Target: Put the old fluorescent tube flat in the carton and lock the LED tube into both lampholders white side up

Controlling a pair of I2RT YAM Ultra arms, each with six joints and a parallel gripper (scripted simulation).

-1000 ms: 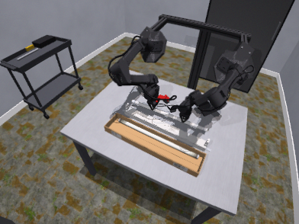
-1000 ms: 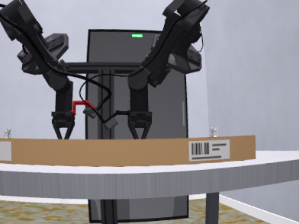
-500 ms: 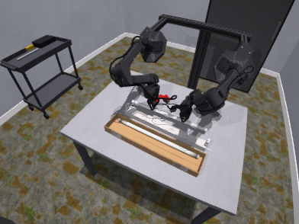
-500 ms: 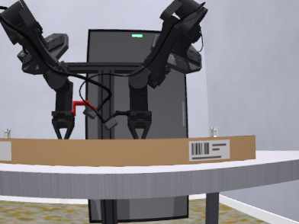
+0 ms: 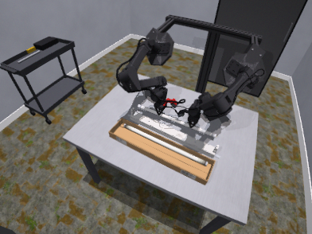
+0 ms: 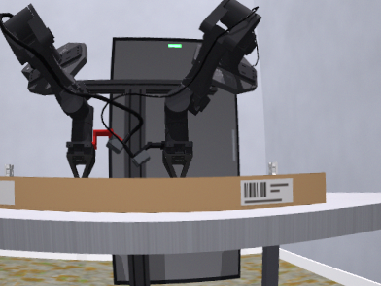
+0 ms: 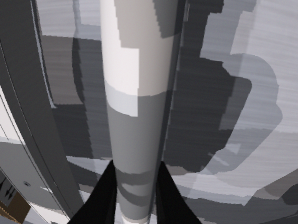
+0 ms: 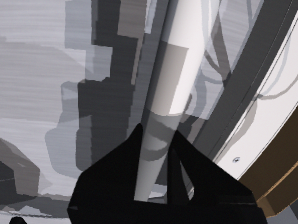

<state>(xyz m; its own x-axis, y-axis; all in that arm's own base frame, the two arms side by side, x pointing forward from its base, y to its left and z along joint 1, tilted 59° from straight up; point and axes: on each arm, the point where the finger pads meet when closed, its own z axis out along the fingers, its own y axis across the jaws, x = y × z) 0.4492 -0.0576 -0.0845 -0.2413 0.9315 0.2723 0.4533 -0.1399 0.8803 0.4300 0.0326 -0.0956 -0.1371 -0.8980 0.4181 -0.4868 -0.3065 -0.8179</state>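
My left gripper is now 12 cm to the left of the LED tube and 1 cm above it. From my left hand the other things lie so: light fixture (10 cm to the right, 10 cm ahead, 1 cm above); carton (26 cm ahead, 11 cm to the right, 2 cm below); old fluorescent tube (21 cm ahead, 11 cm to the right, 3 cm below).
Right now the LED tube is 120 mm to the left of my right hand and 10 mm below it. Round my right hand: light fixture: 100 mm ahead, 140 mm to the left, 10 mm above; carton: 250 mm ahead, 130 mm to the left, 20 mm below; old fluorescent tube: 200 mm ahead, 130 mm to the left, 30 mm below.
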